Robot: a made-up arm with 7 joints.
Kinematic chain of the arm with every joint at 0, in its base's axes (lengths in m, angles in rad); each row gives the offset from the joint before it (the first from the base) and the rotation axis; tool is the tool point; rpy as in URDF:
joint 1: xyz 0 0 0.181 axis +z
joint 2: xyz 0 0 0 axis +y
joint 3: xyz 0 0 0.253 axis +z
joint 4: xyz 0.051 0 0 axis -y
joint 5: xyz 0.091 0 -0.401 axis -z
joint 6: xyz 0 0 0 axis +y
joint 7: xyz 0.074 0 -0.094 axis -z
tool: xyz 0 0 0 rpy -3.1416 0 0
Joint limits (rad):
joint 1: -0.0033..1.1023
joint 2: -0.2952..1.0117
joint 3: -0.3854..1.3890
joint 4: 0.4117..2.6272
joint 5: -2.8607..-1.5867
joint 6: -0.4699..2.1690
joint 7: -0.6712..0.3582
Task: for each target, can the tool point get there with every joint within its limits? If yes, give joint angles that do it. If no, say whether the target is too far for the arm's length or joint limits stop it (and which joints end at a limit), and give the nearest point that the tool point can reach.
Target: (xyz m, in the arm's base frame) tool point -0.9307 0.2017 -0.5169
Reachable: no: too far | nearest point -0.3488 0.2141 -0.0404 | short by 0.752 m
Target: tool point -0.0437 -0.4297 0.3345
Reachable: no: joint limits stop it (at a limit: joint 1, joint 2, joint 3, joint 5, joint 6) | nearest point 0.2930 -0.2527 0.2567 | short by 0.388 m
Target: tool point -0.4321 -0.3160 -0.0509
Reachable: no: joint limits stop it (at a limit: joint 1, joint 2, joint 3, joint 4) | nearest point -0.3161 -0.0092 0.0570 | short by 0.345 m
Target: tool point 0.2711 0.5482 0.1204
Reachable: yes | joints 0.2808 0.9001 1.1319 1.3272 -2.1790 1.6765 0.0728
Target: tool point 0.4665 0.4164 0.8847
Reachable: no: too far | nearest point 0.3905 0.3485 0.7700 | short by 0.153 m
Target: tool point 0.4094 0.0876 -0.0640
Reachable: yes | joints 0.1503 0.4177 0.0927 0.7414 -2.3493 0.8958 -0.2725
